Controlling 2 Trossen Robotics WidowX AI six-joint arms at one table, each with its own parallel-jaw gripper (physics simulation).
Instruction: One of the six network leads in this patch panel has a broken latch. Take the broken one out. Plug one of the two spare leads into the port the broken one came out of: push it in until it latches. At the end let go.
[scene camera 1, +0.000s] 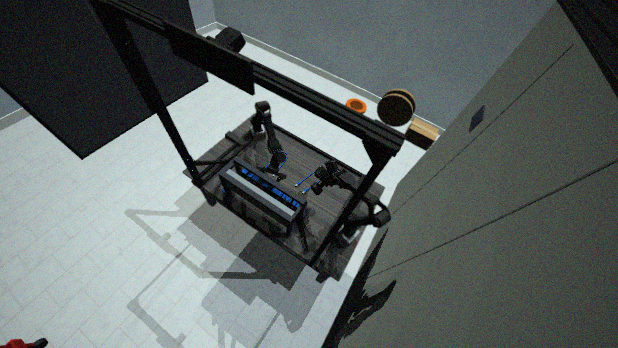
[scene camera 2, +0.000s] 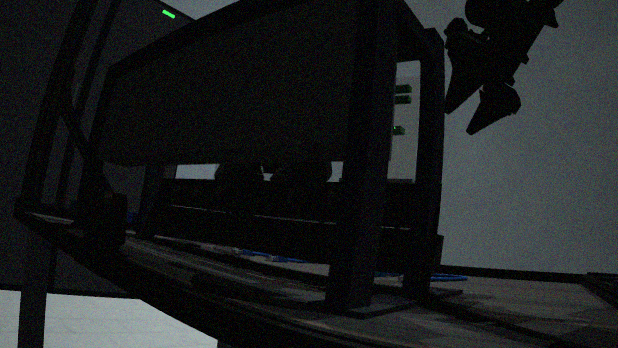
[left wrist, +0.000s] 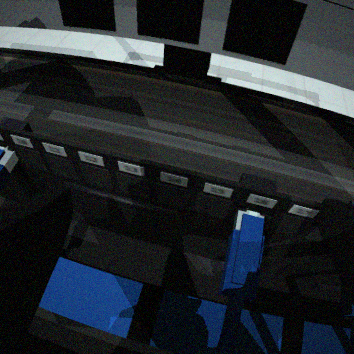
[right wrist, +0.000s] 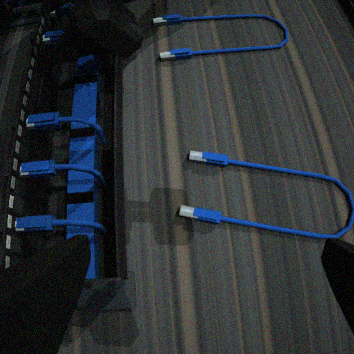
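Pixels of known places: left gripper, fingertip midpoint: (scene camera 1: 266, 185) (scene camera 2: 242, 180) (left wrist: 200, 206) (right wrist: 45, 35); right gripper, fingertip midpoint: (scene camera 1: 315, 181) (scene camera 2: 457, 123) (right wrist: 209, 250); left arm's base, origin of the base link: (scene camera 1: 257, 128); right arm's base, origin of the base link: (scene camera 1: 348, 231).
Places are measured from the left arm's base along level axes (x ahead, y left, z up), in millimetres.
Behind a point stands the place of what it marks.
Observation:
The patch panel (scene camera 1: 256, 192) {z 171, x 621, y -165 mm} (left wrist: 197, 145) stands on the dark wooden table (scene camera 1: 328, 210) {z -69, x 766, y 257 mm}. Blue leads are plugged into it, and three of them (right wrist: 41, 119) {z 26, x 605, y -17 mm} (right wrist: 36, 168) {z 26, x 648, y 14 mm} (right wrist: 33, 223) {z 26, x 690, y 45 mm} show in the right wrist view. In the left wrist view one blue plug (left wrist: 248, 242) {z 25, x 503, y -93 mm} sits under label 16. Two spare blue leads lie in U shapes on the table, the nearer one (right wrist: 281, 230) {z -64, x 555, y 258 mm} (scene camera 1: 309, 188) {z -63, x 576, y 199 mm} and the farther one (right wrist: 228, 49) (scene camera 1: 305, 180). My left gripper (scene camera 1: 280, 177) is open and empty, close in front of the panel. My right gripper (scene camera 1: 315, 188) {z 154, x 647, y 177 mm} is open and empty above the spare leads.
A black gantry beam (scene camera 1: 307, 100) {z 971, x 896, y -89 mm} crosses over the table, and its post (scene camera 1: 356, 200) {z 759, x 1041, y 14 mm} stands near the right arm. An orange ring (scene camera 1: 356, 105), a cable spool (scene camera 1: 396, 107) and a wooden box (scene camera 1: 423, 132) lie off the table. Scene camera 2 is very dark.

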